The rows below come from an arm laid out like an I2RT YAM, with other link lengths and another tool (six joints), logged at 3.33 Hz.
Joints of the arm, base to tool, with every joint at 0 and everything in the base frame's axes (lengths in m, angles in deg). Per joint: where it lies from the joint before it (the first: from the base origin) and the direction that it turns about. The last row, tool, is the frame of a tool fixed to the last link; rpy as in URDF.
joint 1: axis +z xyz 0 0 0.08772
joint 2: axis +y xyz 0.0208 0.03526 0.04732
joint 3: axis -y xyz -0.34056 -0.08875 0
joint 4: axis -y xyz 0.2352 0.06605 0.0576
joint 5: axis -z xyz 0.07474 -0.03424 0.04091
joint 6: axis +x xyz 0.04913 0 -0.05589
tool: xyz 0.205 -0.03 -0.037 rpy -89.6 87.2 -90
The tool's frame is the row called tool.
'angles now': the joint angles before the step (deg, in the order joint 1, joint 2, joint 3, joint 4, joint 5, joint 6). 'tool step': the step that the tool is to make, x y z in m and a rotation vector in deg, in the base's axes. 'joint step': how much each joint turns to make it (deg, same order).
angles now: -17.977, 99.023, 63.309, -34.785, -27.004, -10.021
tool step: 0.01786, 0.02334, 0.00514, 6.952, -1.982, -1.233
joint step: -0.110, 1.507, 0.021, 3.299, -6.382, 4.131
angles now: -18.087, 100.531, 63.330, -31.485, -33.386, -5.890
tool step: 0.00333, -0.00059, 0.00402, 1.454, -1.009, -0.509
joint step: -1.026, -0.001, 0.000, 0.591, -1.771, 0.176
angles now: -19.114, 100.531, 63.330, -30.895, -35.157, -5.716
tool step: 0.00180, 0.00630, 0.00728, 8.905, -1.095, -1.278
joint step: -4.437, 2.230, 0.001, 0.131, -9.245, 0.197
